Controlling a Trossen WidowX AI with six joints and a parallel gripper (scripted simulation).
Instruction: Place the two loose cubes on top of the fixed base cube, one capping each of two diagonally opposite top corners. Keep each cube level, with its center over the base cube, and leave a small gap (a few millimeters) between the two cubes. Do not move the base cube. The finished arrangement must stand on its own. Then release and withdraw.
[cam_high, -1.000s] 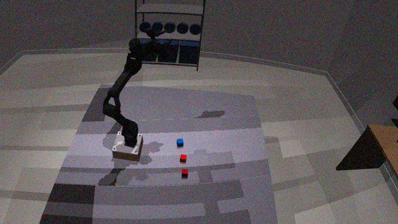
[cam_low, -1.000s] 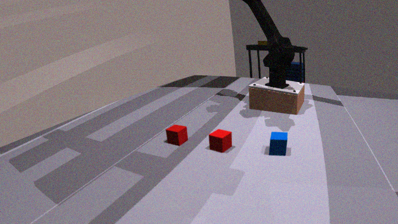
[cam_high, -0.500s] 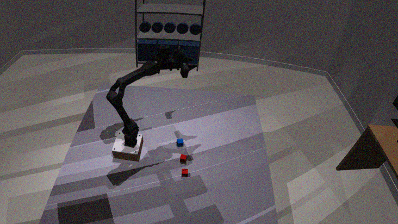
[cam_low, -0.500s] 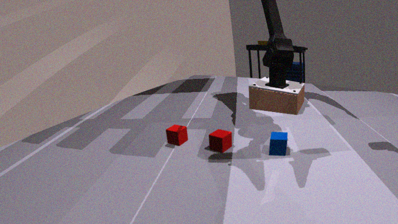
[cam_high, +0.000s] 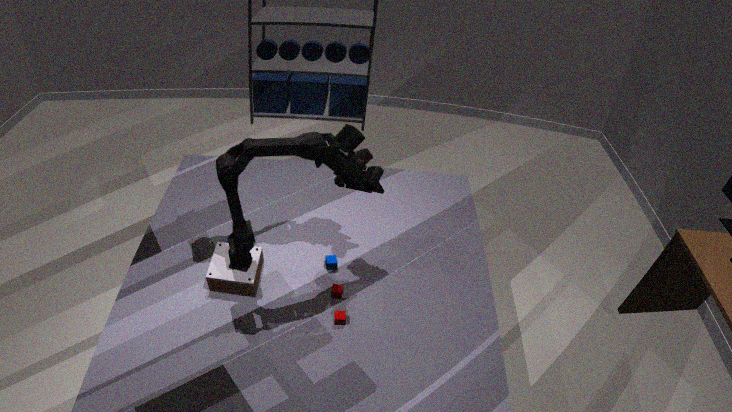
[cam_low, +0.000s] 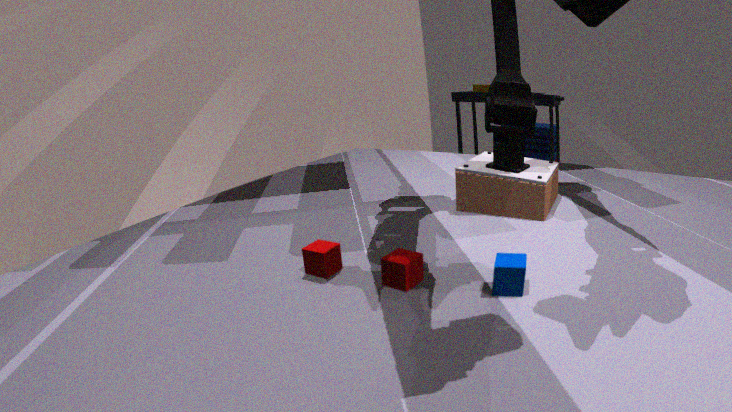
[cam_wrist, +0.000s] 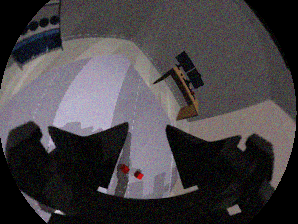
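Right now the blue base cube is 11 cm behind my gripper tip, 8 cm to the right of it and 27 cm below it. From my gripper tip the other things lie so: red cube: 4 cm behind, 29 cm to the right, 27 cm below.
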